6 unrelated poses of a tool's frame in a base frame.
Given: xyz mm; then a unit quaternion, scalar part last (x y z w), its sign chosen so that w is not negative.
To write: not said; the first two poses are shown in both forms.
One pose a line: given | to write
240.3, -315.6, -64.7, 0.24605, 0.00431, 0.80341, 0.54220 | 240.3, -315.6, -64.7, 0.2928, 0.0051, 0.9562, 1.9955
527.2, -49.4, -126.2, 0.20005, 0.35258, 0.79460, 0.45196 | 527.2, -49.4, -126.2, 0.2243, 0.3953, 0.8908, 2.2037
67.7, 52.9, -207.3, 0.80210, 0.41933, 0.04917, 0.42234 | 67.7, 52.9, -207.3, 0.8849, 0.4626, 0.0542, 2.2695
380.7, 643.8, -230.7, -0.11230, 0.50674, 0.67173, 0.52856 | 380.7, 643.8, -230.7, -0.1323, 0.5969, 0.7913, 2.0278
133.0, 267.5, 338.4, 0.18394, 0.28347, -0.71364, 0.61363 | 133.0, 267.5, 338.4, 0.2330, 0.3590, -0.9038, 1.8203
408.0, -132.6, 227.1, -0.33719, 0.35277, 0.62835, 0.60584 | 408.0, -132.6, 227.1, -0.4238, 0.4434, 0.7898, 1.8400
